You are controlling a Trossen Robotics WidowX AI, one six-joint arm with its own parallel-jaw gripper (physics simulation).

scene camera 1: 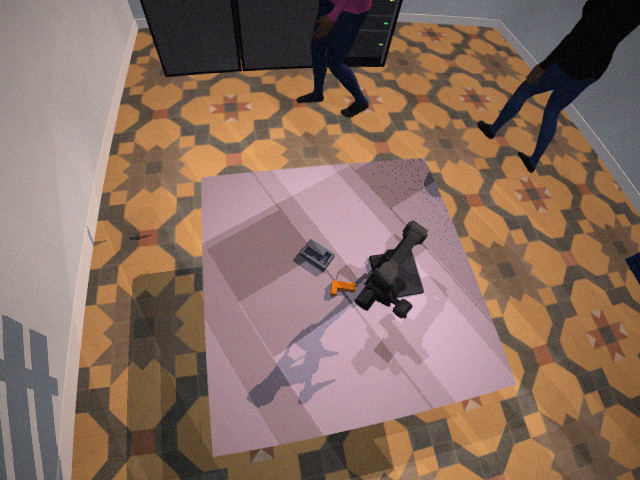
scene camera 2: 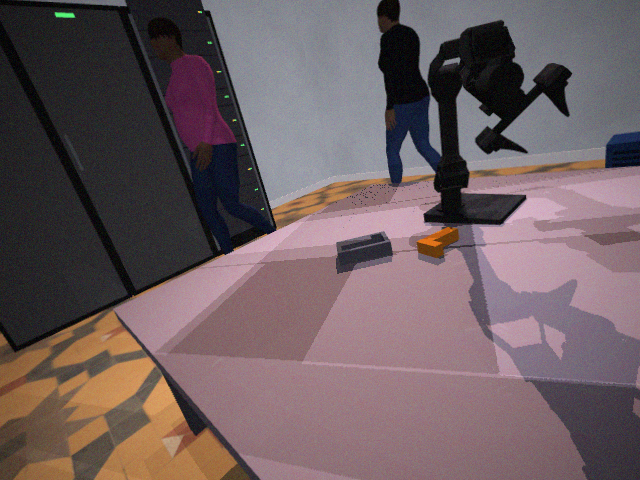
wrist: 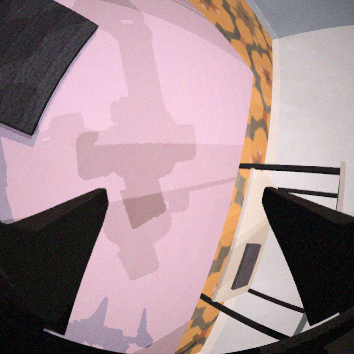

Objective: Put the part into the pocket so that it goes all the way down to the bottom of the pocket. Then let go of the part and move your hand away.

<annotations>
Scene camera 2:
my gripper: 546, 134
orange part: 432, 245, on the table
</annotations>
